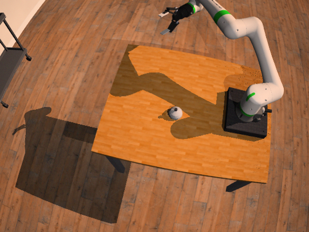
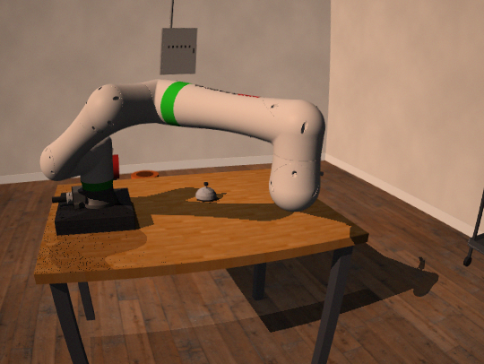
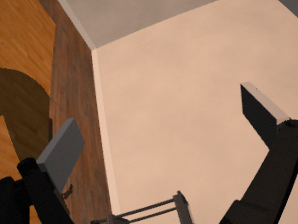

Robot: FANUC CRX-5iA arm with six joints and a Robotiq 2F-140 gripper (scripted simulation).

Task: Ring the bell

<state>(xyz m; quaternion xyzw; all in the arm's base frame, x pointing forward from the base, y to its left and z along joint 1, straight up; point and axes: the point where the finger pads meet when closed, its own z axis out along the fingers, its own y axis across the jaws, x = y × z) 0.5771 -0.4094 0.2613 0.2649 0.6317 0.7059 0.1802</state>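
Right now the bell button is 130 mm behind my hand, 450 mm to the left of it and 260 mm below it. From my hand the other things lie so: grey dome bell (130 mm behind, 450 mm to the left, 270 mm below).
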